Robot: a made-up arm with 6 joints.
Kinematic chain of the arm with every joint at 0, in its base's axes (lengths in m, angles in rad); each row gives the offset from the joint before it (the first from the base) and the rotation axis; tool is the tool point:
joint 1: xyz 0 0 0.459 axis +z
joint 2: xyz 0.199 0 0 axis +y
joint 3: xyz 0 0 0.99 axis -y
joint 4: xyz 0 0 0.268 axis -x
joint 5: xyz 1.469 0 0 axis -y
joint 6: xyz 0.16 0 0 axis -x
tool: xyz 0 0 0
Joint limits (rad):
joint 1: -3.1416..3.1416
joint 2: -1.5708..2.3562
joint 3: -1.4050..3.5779
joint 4: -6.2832..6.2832
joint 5: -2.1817..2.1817
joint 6: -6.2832..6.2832
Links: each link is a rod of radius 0.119 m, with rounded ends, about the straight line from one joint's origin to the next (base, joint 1, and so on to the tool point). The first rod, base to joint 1, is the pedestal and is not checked.
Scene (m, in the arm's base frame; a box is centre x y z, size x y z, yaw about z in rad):
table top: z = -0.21
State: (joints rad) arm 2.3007 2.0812 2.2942 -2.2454 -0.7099 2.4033
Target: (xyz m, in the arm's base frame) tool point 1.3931 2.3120 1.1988
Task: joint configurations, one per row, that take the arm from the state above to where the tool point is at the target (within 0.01 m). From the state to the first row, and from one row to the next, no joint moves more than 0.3 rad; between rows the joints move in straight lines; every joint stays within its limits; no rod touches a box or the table.
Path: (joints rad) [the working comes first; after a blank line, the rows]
Joints at the target: 1.0111 1.4734 1.6861 -2.2907 -0.4014 2.4033
Straight joint move there: clear.

1: 2.0428 1.9596 2.1726 -2.2545 -0.6482 2.4033
2: 1.7849 1.8381 2.0510 -2.2635 -0.5865 2.4033
3: 1.5269 1.7165 1.9294 -2.2726 -0.5248 2.4033
4: 1.2690 1.5949 1.8077 -2.2817 -0.4631 2.4033
5: 1.0111 1.4734 1.6861 -2.2907 -0.4014 2.4033

